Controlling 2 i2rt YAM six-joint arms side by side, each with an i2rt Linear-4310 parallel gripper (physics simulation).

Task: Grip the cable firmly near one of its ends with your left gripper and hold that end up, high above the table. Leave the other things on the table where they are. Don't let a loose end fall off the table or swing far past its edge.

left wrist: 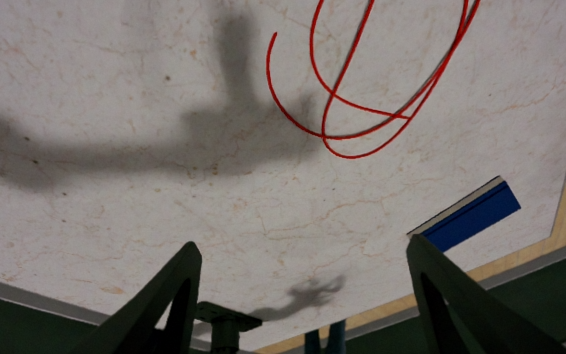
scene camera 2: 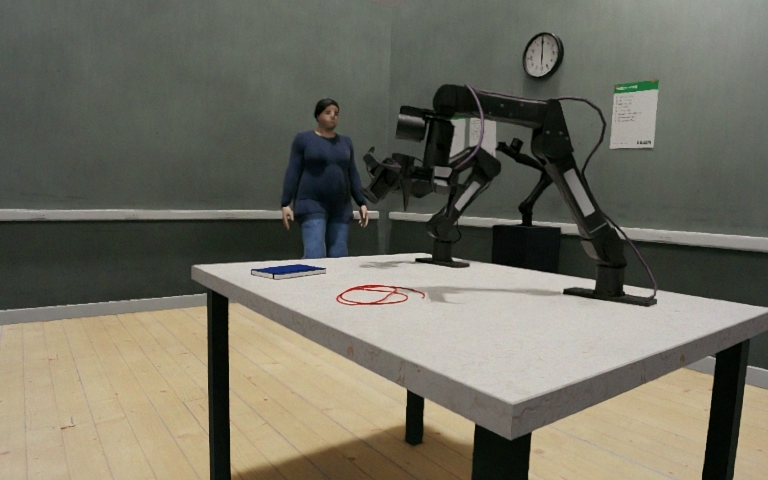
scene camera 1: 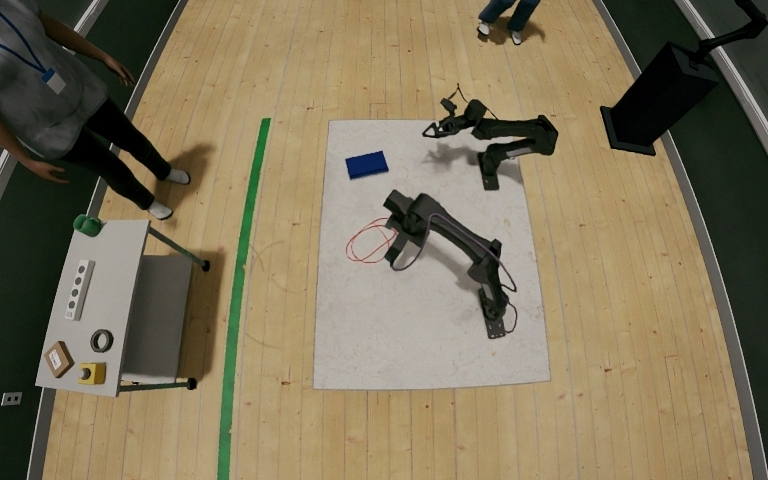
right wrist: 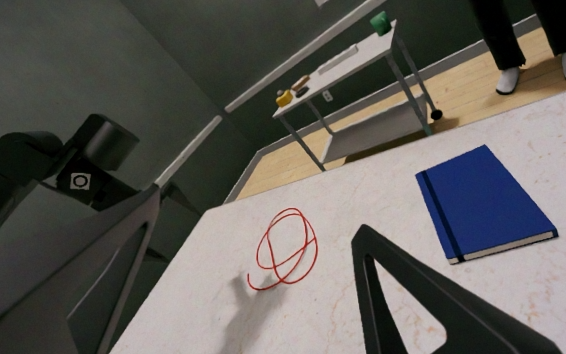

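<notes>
A thin red cable (scene camera 1: 365, 262) (scene camera 2: 370, 304) (left wrist: 351, 157) (right wrist: 257, 289) lies in overlapping loops on the table. In the left wrist view one end curls out alone at the upper middle; another end crosses the loops to their right. My left gripper (scene camera 1: 389, 240) (left wrist: 301, 246) is open and empty, high above the table close to the cable's loops. In scene camera 1 the arm hides part of the loops. My right gripper (scene camera 1: 430, 131) (scene camera 2: 368, 175) (right wrist: 265, 217) is open and empty, held above the table's upper part in scene camera 1.
A blue notebook (scene camera 1: 367, 165) (scene camera 2: 288, 271) (left wrist: 470, 217) (right wrist: 485, 205) lies flat on the table (scene camera 1: 368, 339) (scene camera 2: 453, 350), above the cable in scene camera 1. The table's left edge is near both. A side cart (scene camera 1: 113, 249) and two people stand off the table.
</notes>
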